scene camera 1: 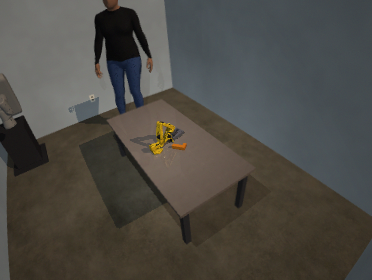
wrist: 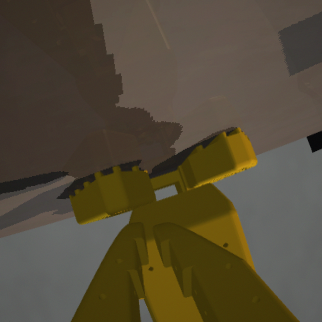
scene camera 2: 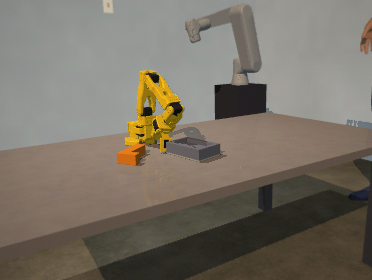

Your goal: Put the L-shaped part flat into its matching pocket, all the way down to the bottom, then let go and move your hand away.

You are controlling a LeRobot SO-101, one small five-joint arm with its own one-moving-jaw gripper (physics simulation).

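Observation:
The orange L-shaped part [scene camera 1: 179, 146] [scene camera 2: 129, 156] lies flat on the table, outside the grey tray [scene camera 1: 179, 133] [scene camera 2: 210, 151] with the pocket. In scene camera 2 the part is left of the tray and apart from it. My gripper [scene camera 2: 164, 150] [wrist: 165, 176] is shut and empty. It points down close to the table top, between the part and the near left wall of the tray, holding neither. The floor of the pocket is mostly hidden by the tray's walls. The part does not show in the wrist view.
The brown table [scene camera 1: 200, 175] [scene camera 2: 250, 170] carries my yellow arm, whose base stands behind the part in scene camera 2. A grey robot arm [scene camera 1: 9, 105] [scene camera 2: 247, 40] stands on a black pedestal [scene camera 1: 25, 145] [scene camera 2: 240, 100] beyond the table. A person [scene camera 1: 119, 35] stands behind the table's far end.

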